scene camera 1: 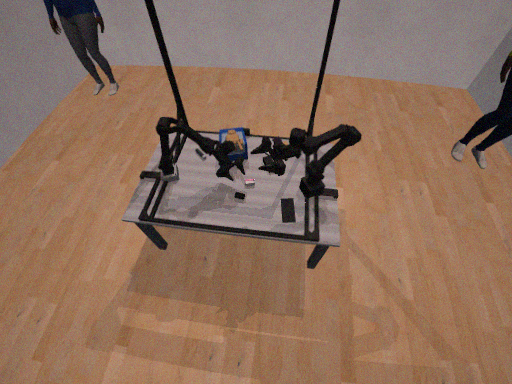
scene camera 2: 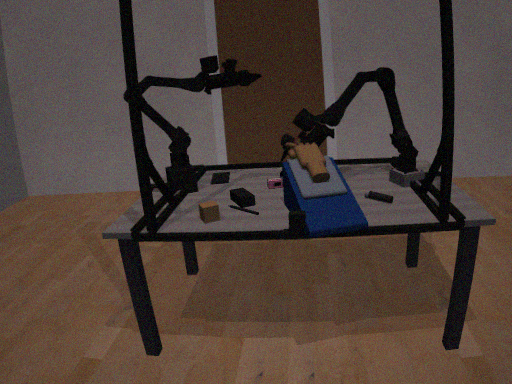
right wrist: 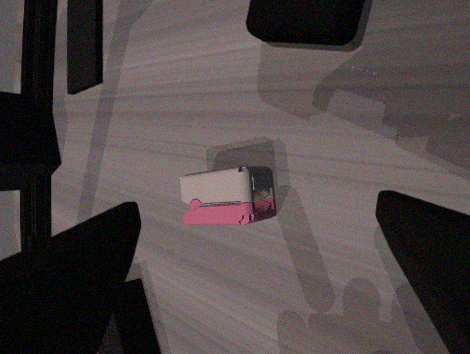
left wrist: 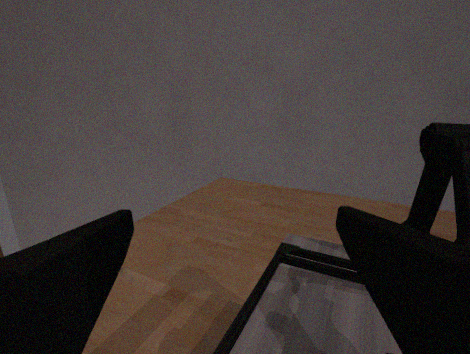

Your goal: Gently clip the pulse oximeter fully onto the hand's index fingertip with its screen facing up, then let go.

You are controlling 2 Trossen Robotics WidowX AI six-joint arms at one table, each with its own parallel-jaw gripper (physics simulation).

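Frame: origin at the left arm's base, x ahead, y left, z up, level; millimetres.
Where they show: left gripper, between the fingertips: (scene camera 1: 254,160) (scene camera 2: 256,75) (left wrist: 236,218); right gripper, between the fingertips: (scene camera 1: 238,177) (right wrist: 258,208); left arm's base, origin of its link: (scene camera 1: 313,181) (scene camera 2: 180,167); right arm's base, origin of its link: (scene camera 1: 168,170) (scene camera 2: 407,170).
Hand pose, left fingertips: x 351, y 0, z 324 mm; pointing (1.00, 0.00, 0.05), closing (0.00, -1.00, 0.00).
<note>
Each offset is from my left fingertips to the top centre of the thing. "pt": to the spot under its first point.
The pulse oximeter {dx -35, dy -183, dz -387 mm} (scene camera 1: 249,182) (scene camera 2: 274,183) (right wrist: 220,190), white and pink, lies on the table, apparently on its side, near the raised end of the blue wedge. My right gripper (scene camera 1: 238,175) (right wrist: 258,208) is open and empty above it; in the right wrist view the oximeter shows between the spread fingers, below them. In scene camera 2 the right gripper is partly hidden behind the hand. The tan hand (scene camera 1: 232,136) (scene camera 2: 311,160) rests on the wedge, fingers toward the raised end; its index fingertip is hard to make out. My left gripper (scene camera 2: 260,76) (left wrist: 236,218) is open and empty, high above the table.
The blue wedge {pt dx -77, dy -640, dz -379 mm} (scene camera 2: 332,215) carries a grey pad {pt dx -47, dy -558, dz -330 mm} (scene camera 2: 325,189). A black box {dx +53, dy -113, dz -387 mm} (scene camera 1: 240,196) (scene camera 2: 242,197) (right wrist: 307,22), a dark flat slab {dx -169, dy +68, dz -411 mm} (scene camera 1: 288,210) (scene camera 2: 220,178), a wooden block {dx -349, dy -366, dz -369 mm} (scene camera 2: 209,212), a pen {dx -234, dy -351, dz -410 mm} (scene camera 2: 244,209) and a dark cylinder {dx +184, dy -529, dz -392 mm} (scene camera 1: 201,154) (scene camera 2: 379,197) lie around. Black rails edge the table.
</note>
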